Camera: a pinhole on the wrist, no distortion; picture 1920 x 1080 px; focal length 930.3 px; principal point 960.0 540.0 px. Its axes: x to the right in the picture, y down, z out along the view. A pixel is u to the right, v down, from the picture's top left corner.
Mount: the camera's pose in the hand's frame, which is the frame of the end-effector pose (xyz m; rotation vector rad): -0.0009 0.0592 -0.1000 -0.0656 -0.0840 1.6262
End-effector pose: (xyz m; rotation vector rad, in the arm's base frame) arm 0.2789 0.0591 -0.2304 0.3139 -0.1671 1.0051
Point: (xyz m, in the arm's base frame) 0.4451 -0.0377 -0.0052
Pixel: 390.1 280.3
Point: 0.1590 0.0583 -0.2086
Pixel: 1337.5 859.5
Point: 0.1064 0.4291 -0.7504
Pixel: behind the camera
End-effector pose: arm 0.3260 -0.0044 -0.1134 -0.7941 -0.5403 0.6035
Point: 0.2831 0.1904 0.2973
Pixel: 406.9 84.0
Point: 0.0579 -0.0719 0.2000
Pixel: 433.5 834.0
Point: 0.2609 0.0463 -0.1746
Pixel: 1227.5 607.3
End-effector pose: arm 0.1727 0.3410 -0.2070 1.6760 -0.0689 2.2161
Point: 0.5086 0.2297 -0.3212
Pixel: 819.2 929.7
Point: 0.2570 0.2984 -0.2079
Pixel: 753.5 612.3
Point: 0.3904 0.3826 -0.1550
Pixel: 490.0 448.7
